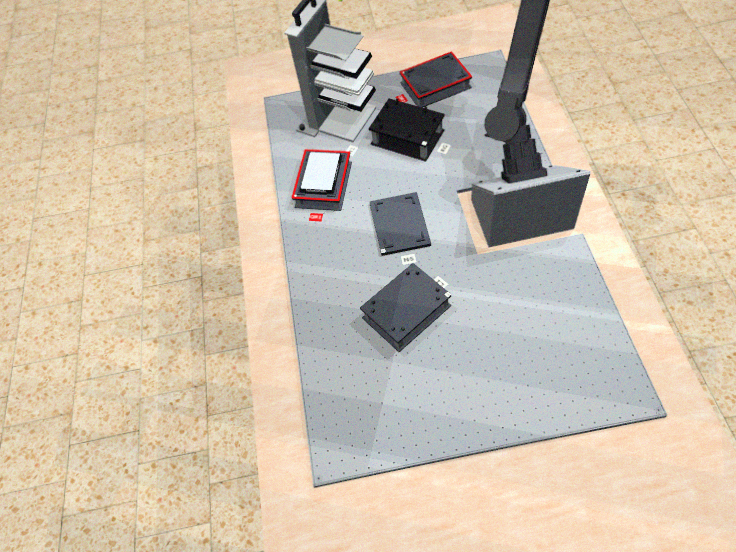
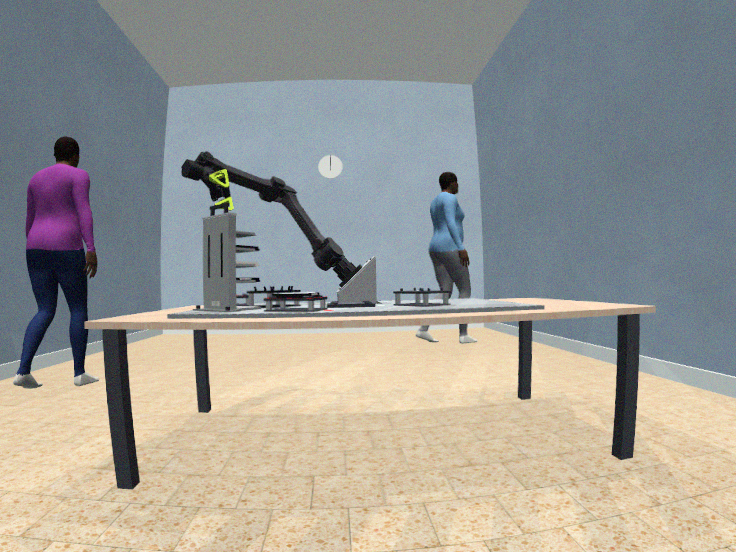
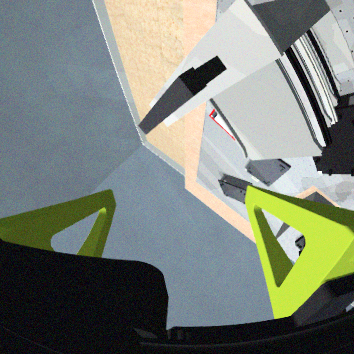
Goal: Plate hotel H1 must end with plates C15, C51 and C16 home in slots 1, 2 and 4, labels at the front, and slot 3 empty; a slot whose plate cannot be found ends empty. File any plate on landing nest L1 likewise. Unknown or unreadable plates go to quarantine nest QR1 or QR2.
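Where they show: gripper, fingertip midpoint: [image 2: 229, 198] [image 3: 178, 195]; arm's base, link origin: [image 1: 523, 177] [image 2: 352, 277].
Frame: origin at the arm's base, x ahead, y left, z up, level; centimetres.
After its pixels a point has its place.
Plate hotel H1 [image 1: 304, 83] @[x 48.1, y -35.5, z 5.6 cm] [image 2: 219, 261] @[x 47.1, y -40.5, z 5.0 cm] [image 3: 265, 110] @[x 39.0, y -39.2, z 14.4 cm] stands upright at the mat's far left corner. Three plates lie in it one above another: an upper plate [image 1: 341, 61] @[x 38.0, y -35.6, z 10.6 cm], a middle plate [image 1: 343, 80] @[x 38.3, y -35.0, z 5.3 cm] and a lower plate [image 1: 346, 96] @[x 38.2, y -35.2, z -0.1 cm]. Their labels cannot be read. A white-topped plate [image 1: 321, 171] @[x 46.8, y -15.4, z -5.3 cm] rests on red-rimmed nest QR1 [image 1: 345, 178] @[x 41.2, y -16.4, z -10.2 cm]. Red-rimmed nest QR2 [image 1: 436, 75] @[x 13.0, y -45.7, z -6.7 cm] bears no plate. A dark raised nest [image 1: 406, 306] @[x 30.8, y 26.4, z -5.7 cm], its tag hard to read, bears no plate. My gripper [image 2: 221, 191] @[x 39.9, y -39.6, z 26.8 cm] [image 3: 178, 195] @[x 39.9, y -39.6, z 26.8 cm] is open and empty, at the hotel's top handle.
A black raised nest [image 1: 407, 121] @[x 23.3, y -27.8, z -4.7 cm] stands right of the hotel. A low dark nest [image 1: 400, 222] @[x 29.0, y 0.7, z -9.5 cm] tagged N5 lies nearer the middle. The arm's wedge base [image 1: 532, 204] @[x 0.3, y 9.1, z 1.3 cm] [image 2: 359, 285] @[x 9.9, y 3.2, z -3.5 cm] stands at the mat's right side. Two people [image 2: 58, 207] [image 2: 447, 222] stand beyond the table [image 2: 380, 322] @[x 68.4, y 9.6, z -12.8 cm].
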